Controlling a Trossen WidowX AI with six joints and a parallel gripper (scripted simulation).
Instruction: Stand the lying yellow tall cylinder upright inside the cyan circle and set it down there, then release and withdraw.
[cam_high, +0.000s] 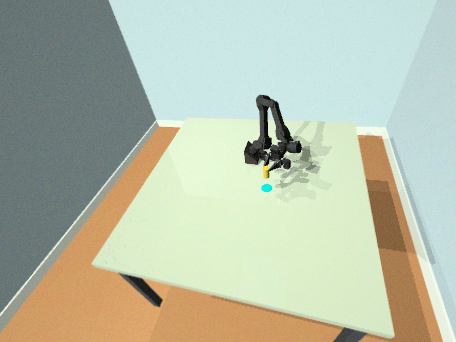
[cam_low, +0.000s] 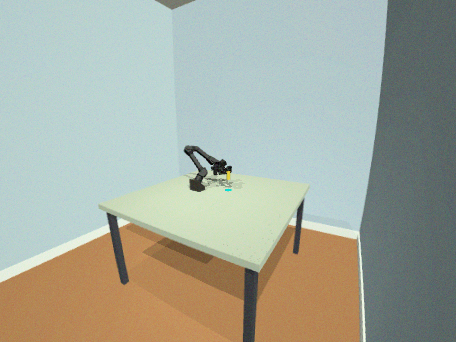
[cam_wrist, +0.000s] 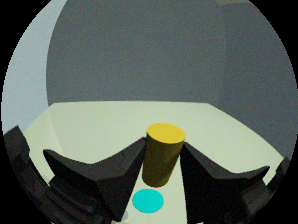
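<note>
Now: the cyan circle 150 mm below my gripper tip. The rest, counted from my gripper tip: yellow tall cylinder: 20 mm below.
</note>
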